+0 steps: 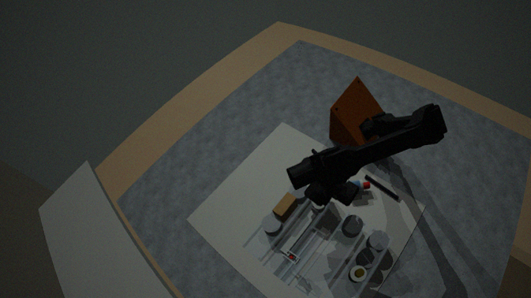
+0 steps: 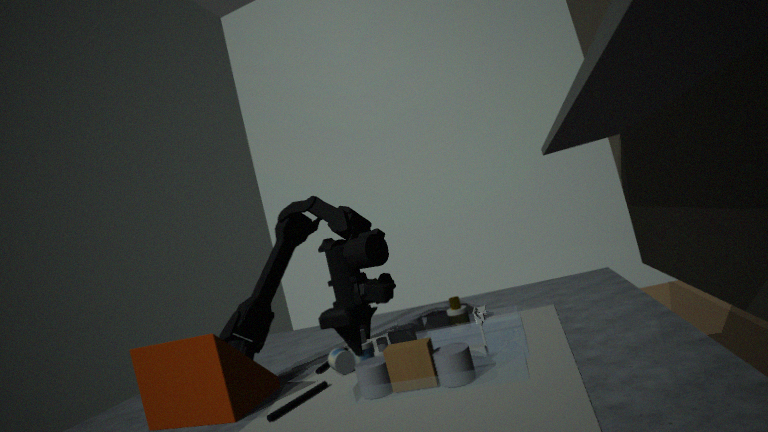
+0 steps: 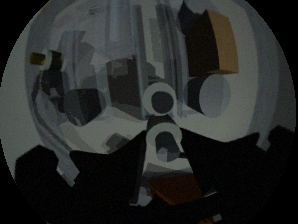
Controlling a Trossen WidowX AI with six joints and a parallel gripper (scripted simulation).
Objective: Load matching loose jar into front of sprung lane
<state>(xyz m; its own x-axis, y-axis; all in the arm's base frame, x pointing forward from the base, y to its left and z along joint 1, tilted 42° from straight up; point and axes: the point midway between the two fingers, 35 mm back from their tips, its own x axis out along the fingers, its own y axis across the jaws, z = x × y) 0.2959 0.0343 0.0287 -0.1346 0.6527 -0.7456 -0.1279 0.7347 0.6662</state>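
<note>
The brown box lies 12 cm ahead of my gripper tip, 6 cm to the right of it and 1 cm below it. From my gripper tip the other things lie so: sprung lane (17 cm ahead, 5 cm to the left, 3 cm below).
</note>
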